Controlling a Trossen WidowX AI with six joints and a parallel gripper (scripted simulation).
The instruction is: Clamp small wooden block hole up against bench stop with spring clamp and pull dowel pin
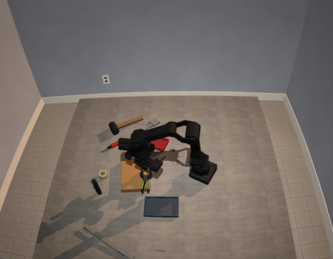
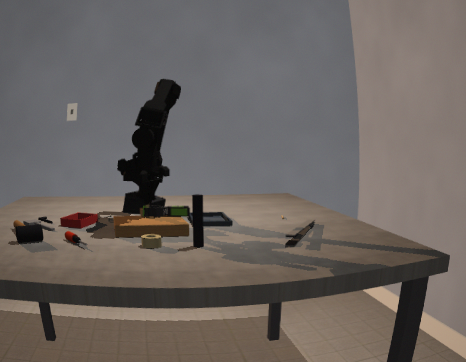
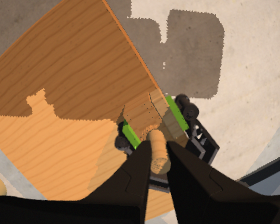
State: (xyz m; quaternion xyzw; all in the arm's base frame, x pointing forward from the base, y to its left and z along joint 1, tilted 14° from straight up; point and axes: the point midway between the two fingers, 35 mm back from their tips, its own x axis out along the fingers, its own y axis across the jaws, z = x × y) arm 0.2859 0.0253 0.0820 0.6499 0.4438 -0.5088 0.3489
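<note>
Now: hand 4 cm above the dowel pin. The rest, counted from my hand: wooden board (9 cm below, 6 cm ahead, 1 cm to the left); then bench stop (6 cm below, 1 cm to the right, 1 cm behind); then small wooden block (6 cm below).
</note>
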